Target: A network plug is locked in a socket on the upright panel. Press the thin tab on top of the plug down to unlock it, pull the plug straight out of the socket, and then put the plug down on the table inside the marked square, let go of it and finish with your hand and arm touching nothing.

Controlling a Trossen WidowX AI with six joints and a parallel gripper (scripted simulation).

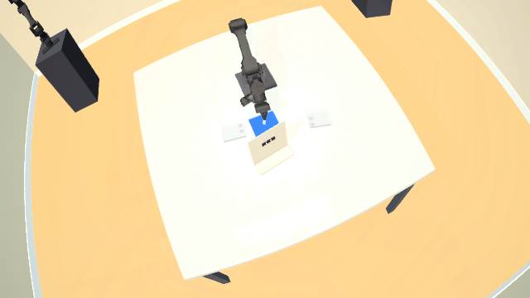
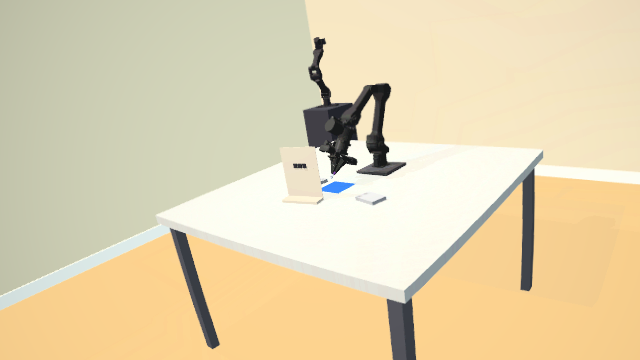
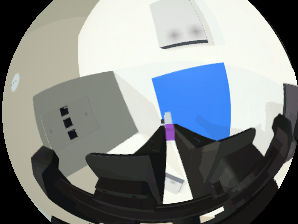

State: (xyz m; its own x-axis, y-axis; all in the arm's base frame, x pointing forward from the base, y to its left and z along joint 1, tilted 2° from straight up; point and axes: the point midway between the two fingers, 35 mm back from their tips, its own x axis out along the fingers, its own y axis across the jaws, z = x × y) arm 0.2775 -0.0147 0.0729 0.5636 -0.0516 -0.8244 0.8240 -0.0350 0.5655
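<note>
Right now my gripper tip is 10 mm past the blue marked square and 60 mm above it. Round my gripper tip: purple plug right at my gripper tip; beige upright panel 160 mm ahead, 20 mm to the right, 40 mm above.
</note>
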